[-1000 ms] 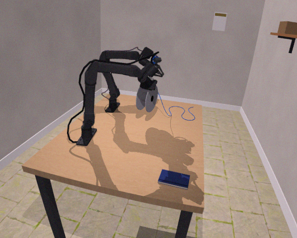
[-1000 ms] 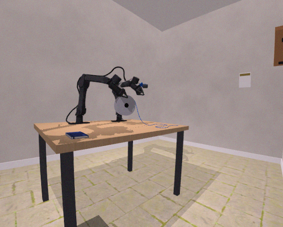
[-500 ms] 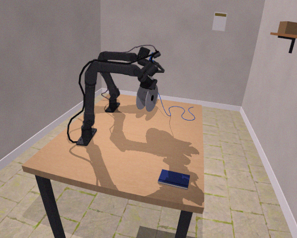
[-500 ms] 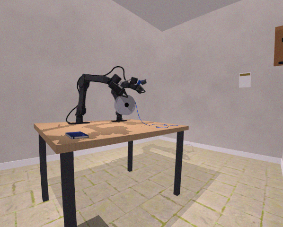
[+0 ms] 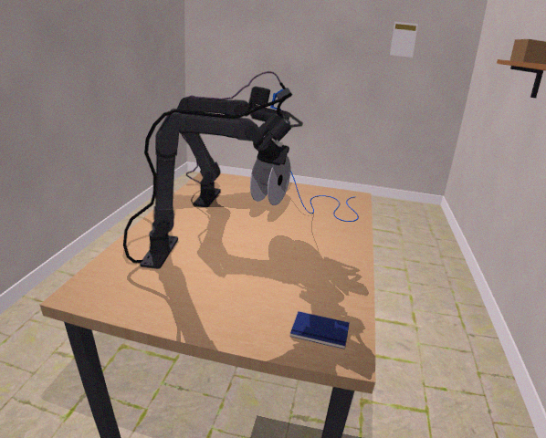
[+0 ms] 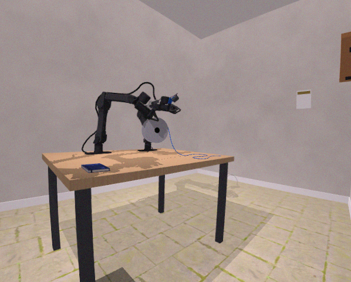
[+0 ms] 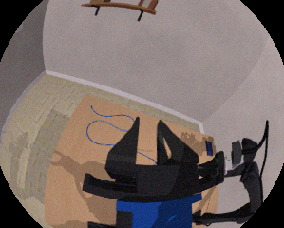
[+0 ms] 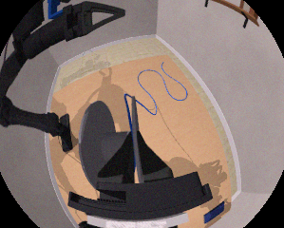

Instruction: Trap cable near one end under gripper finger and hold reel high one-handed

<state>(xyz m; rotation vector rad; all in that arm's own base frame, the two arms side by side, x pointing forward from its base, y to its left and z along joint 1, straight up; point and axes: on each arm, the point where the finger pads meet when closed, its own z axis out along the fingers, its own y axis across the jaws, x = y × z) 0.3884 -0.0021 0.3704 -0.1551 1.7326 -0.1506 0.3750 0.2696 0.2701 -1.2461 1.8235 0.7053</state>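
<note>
The grey reel is 8 cm below my right hand, 3 cm behind it and 1 cm to the left of it. Also, from my right hand: blue book: 56 cm to the right, 26 cm below, 21 cm ahead.
</note>
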